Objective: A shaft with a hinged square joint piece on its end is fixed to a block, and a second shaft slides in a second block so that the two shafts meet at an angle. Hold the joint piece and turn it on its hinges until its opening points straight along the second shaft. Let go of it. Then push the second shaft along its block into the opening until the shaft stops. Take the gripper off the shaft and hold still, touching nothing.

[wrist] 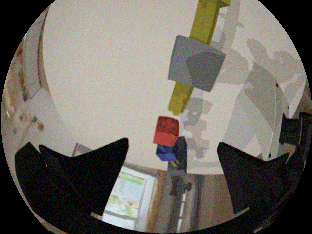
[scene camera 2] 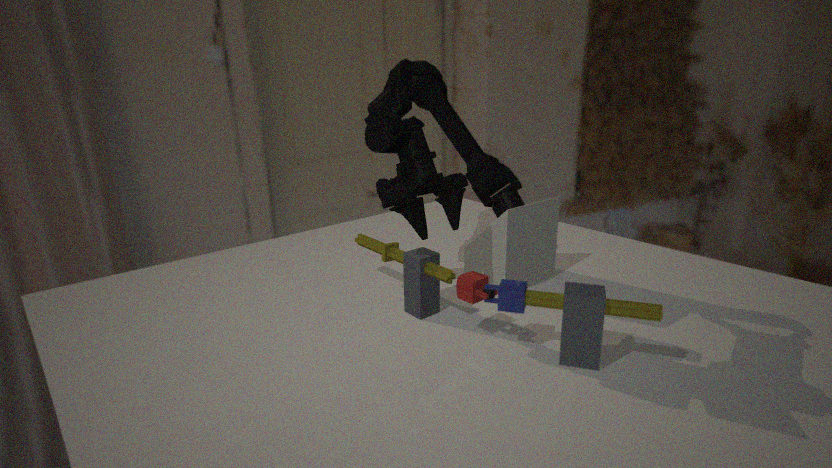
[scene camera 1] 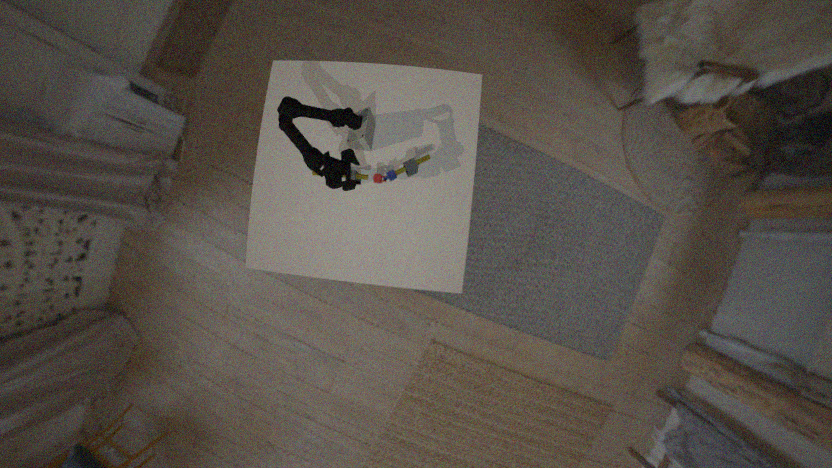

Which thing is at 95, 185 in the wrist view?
The gripper.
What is the gripper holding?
Nothing.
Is the gripper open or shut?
Open.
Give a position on a red joint piece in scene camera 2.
470, 285
